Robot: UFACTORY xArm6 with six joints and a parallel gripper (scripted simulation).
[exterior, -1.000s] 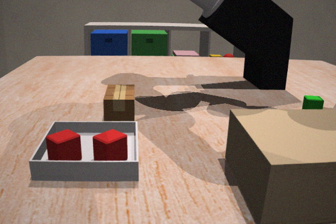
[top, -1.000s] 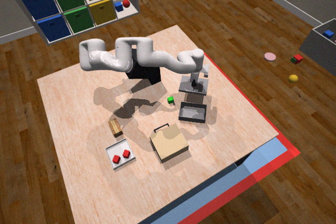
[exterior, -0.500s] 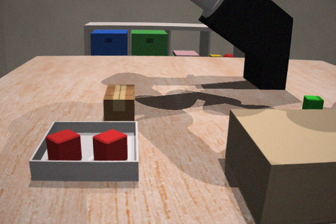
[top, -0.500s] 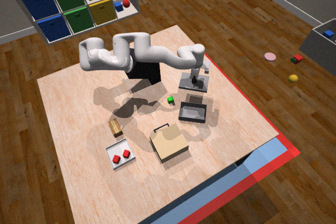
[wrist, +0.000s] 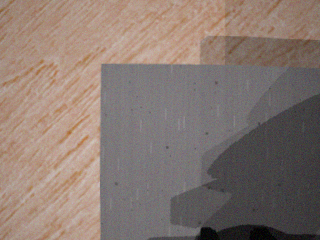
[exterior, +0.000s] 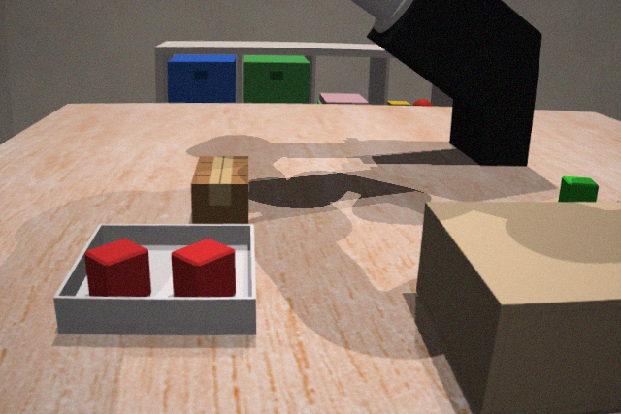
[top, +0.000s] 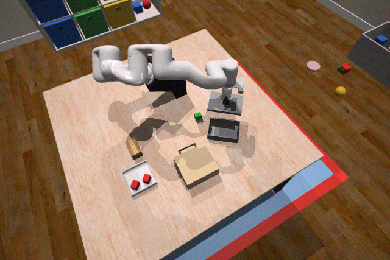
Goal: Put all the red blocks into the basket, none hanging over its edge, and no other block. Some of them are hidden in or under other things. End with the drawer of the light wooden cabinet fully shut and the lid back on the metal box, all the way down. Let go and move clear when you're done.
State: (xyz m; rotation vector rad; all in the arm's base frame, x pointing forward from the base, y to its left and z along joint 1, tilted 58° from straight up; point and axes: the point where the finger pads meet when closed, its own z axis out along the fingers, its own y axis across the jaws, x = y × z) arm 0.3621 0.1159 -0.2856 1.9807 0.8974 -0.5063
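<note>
The metal box is 80 mm ahead of my hand, 60 mm to the right of it and 160 mm below it. Also, from my hand: grey lid 30 mm below; drawer 180 mm ahead, 310 mm to the right, 150 mm below; light wooden cabinet 190 mm ahead, 310 mm to the right, 150 mm below.
</note>
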